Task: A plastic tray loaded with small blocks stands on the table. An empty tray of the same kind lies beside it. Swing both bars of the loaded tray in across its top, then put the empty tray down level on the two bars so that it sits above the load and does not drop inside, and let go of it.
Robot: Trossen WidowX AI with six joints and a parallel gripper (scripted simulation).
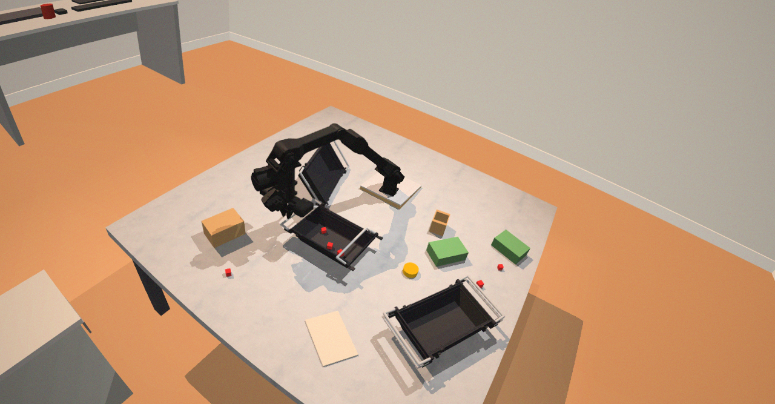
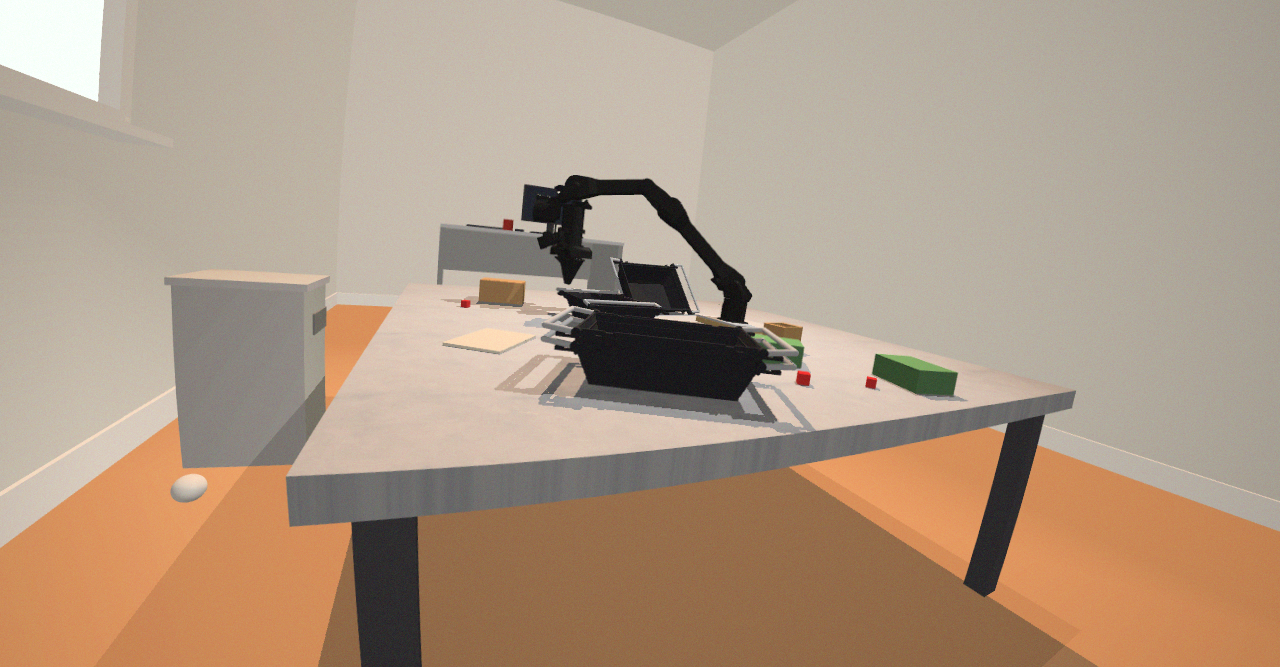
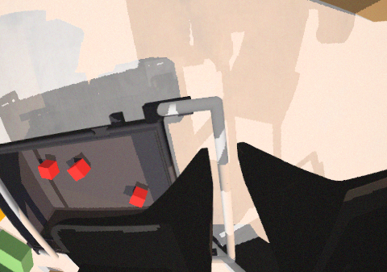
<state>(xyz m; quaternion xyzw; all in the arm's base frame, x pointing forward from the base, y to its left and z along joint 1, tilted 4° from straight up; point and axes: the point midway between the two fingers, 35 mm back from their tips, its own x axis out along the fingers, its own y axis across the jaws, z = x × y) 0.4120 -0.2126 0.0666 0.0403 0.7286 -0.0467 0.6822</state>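
My gripper tip is now 31 cm past the black tray and 2 cm to the left of it. Also, from my gripper tip: red block 16 cm to the left, 6 cm below, 2 cm behind; cream sheet 33 cm to the left, 28 cm ahead, 7 cm below; brown box 18 cm to the right, 12 cm ahead, 5 cm below.
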